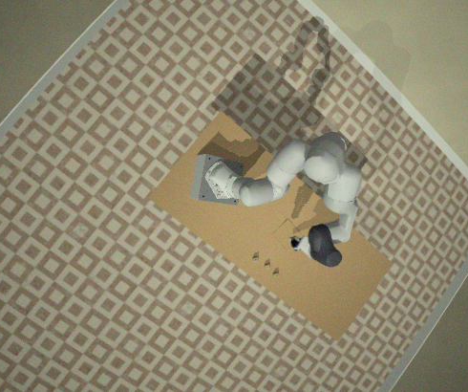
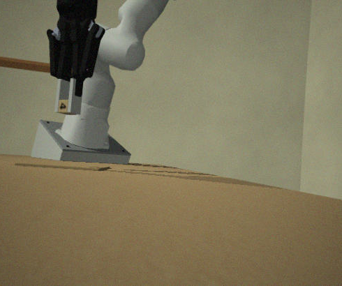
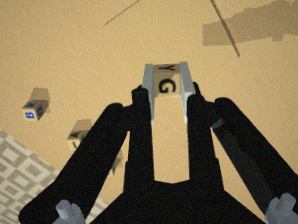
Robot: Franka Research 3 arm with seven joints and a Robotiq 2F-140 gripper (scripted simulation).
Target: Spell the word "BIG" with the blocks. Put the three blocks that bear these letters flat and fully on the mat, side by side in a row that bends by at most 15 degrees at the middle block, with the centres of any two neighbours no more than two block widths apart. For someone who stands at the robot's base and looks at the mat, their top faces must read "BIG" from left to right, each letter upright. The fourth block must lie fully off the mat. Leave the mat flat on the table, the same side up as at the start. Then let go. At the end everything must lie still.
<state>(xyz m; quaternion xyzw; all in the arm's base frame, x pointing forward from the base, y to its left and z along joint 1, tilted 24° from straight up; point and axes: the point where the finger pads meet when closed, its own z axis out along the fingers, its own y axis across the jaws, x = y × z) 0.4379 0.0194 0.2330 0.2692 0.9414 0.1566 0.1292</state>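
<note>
Now: the thin mat 14 cm below my hand and 1 cm to the left of it.
</note>
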